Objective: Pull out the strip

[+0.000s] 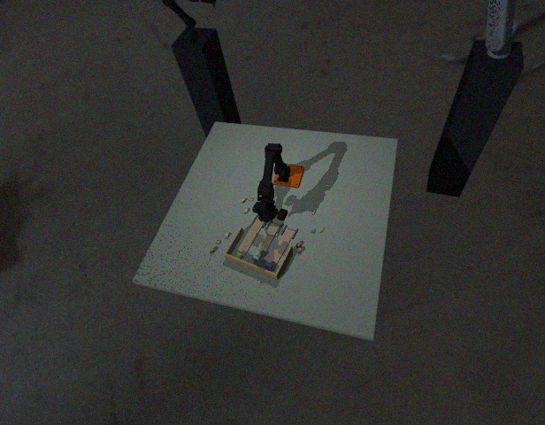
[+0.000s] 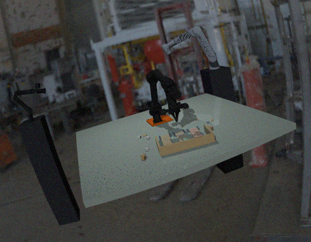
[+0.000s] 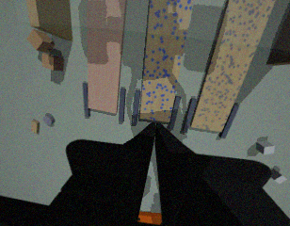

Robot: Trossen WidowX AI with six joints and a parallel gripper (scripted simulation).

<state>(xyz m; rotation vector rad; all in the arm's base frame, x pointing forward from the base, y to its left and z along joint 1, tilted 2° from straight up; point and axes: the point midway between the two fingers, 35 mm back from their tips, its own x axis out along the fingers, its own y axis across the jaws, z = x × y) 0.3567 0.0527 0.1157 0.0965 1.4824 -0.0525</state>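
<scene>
Right now my gripper tip is 11 cm short of the pink strip, 8 cm to the right of it and 8 cm above it.
</scene>
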